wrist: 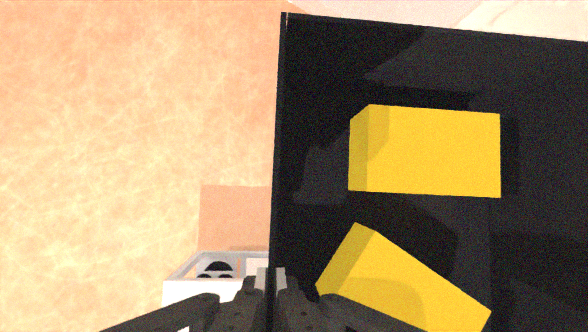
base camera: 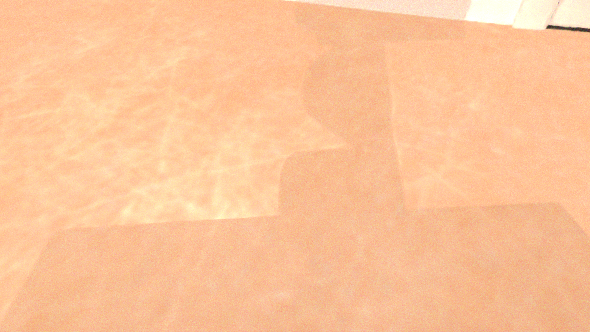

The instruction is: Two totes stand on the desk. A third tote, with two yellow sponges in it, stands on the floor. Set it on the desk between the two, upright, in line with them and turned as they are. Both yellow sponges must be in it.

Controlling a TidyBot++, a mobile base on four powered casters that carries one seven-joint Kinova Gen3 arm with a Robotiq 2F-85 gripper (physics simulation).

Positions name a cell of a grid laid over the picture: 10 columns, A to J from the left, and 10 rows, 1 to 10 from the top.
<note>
In view: my gripper (wrist: E9) and a dark tote (wrist: I8).
</note>
